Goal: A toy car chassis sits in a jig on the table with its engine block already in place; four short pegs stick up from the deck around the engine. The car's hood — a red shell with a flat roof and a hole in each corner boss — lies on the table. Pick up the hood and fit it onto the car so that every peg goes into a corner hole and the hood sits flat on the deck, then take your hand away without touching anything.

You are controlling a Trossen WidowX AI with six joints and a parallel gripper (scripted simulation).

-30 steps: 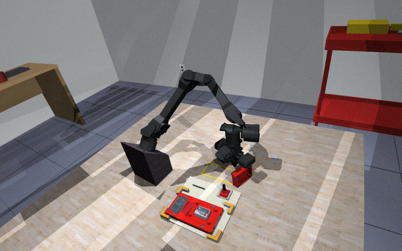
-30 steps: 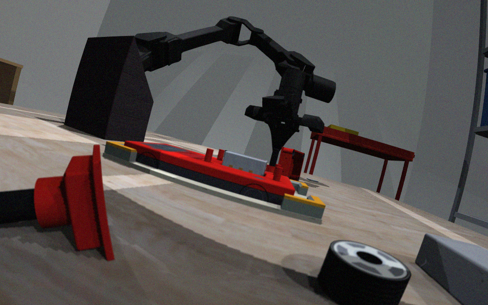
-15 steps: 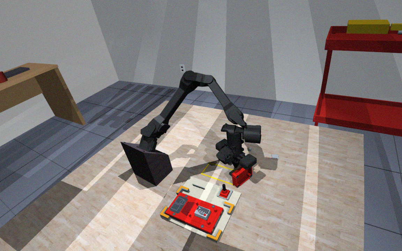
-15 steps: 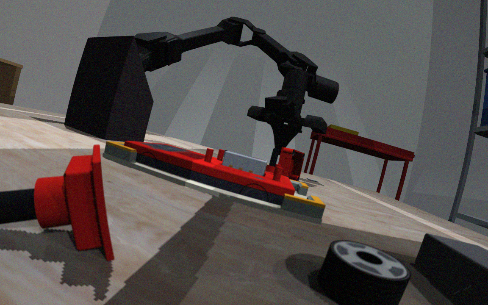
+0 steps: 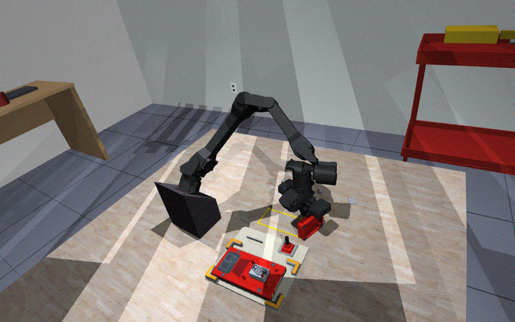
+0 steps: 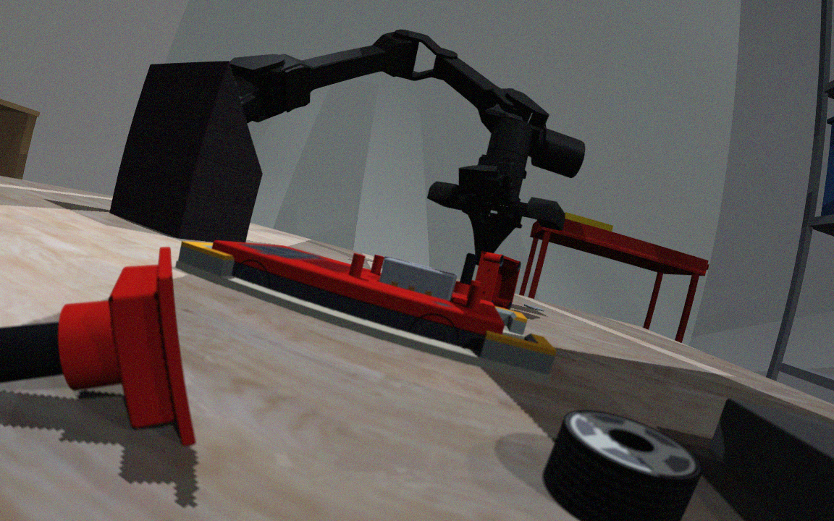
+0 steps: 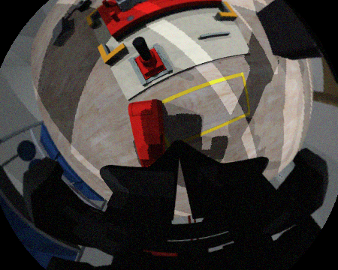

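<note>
The red hood lies 20 mm ahead of my gripper tip, 10 mm to the right of it and 20 mm below it. The rest, counted from my gripper tip: grey engine block: 60 mm behind, 240 mm to the right, 30 mm below; then black wheel: 20 mm ahead, 420 mm to the right, 40 mm below.
</note>
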